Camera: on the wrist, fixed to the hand. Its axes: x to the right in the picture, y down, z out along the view.
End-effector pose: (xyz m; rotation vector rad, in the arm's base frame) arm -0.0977 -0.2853 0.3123 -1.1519 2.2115 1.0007
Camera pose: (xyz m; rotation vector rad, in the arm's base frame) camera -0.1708 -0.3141 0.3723 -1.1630 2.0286 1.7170
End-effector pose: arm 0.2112 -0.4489 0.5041 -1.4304 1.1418 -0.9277
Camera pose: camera 0.1410 -0.4802 0.4418 -1.7705 1.4580 -0.4937
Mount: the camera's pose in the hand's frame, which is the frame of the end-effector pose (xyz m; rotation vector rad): 0.0149 0.0734 -0.0646 -0.5242 -0.0825 0.1209
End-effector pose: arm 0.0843 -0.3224 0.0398 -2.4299 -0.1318 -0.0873
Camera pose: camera 0.1060 -0.4189 0.0429 -2.9595 0.0047 0.0394
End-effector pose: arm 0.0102 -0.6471 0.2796 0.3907 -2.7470 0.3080
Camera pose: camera -0.0058 -0.5649 0.3323 0.0980 -2.7947 -0.4046
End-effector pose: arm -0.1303 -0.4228 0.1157 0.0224 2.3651 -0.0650
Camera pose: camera -0.1835 -0.3461 0.1483 -0.0889 2.2253 0.5987
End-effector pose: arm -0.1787 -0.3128 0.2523 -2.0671 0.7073 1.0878
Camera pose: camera -0.1932 -0.4102 0.2429 -2.4140 0.5502 1.5468
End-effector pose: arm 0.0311 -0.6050 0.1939 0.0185 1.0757 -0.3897
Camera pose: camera 0.0056 -0.5280 0.1373 -0.3934 1.0623 0.0084
